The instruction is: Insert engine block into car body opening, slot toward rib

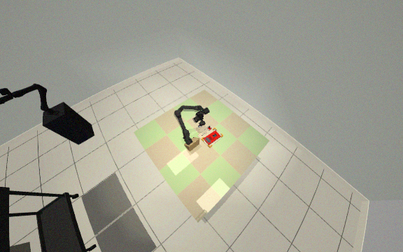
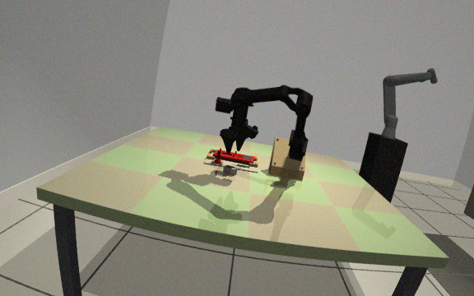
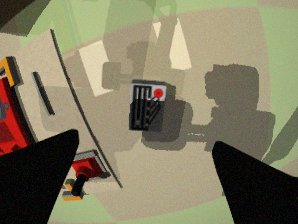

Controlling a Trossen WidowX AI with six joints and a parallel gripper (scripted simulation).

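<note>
My gripper tip is now 8 cm above the grey engine block.
</note>
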